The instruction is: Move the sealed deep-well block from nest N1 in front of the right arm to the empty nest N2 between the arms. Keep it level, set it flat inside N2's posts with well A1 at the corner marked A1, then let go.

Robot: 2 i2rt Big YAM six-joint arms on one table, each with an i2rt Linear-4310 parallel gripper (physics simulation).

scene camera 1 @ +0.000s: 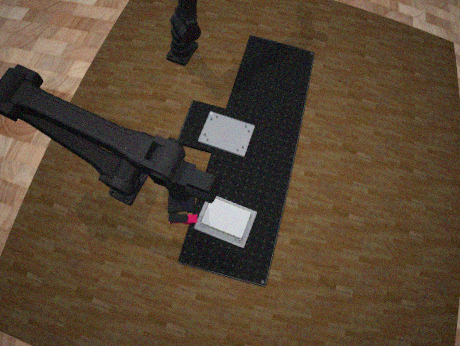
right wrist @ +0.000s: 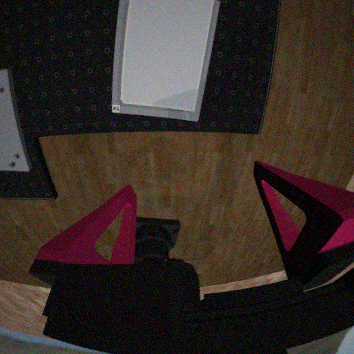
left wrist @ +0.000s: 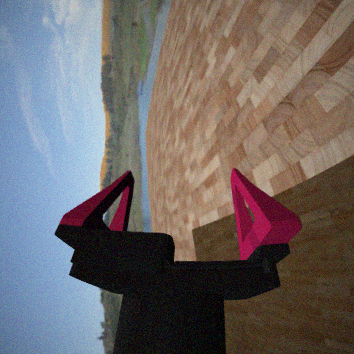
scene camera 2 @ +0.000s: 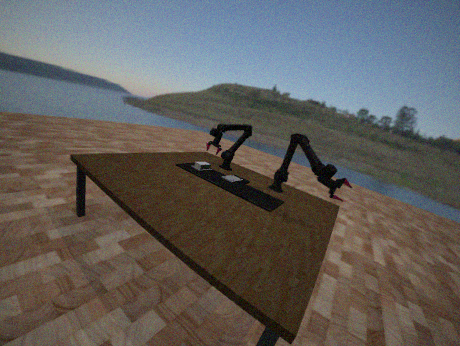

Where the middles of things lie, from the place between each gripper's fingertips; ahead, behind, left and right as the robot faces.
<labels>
Right now the white block [scene camera 1: 220, 216] is 114 cm to the right of my left hand, 21 cm below it and 1 cm behind it.
The white block lies 11 cm below my right hand, 10 cm ahead of it and 2 cm to the left of it.
</labels>
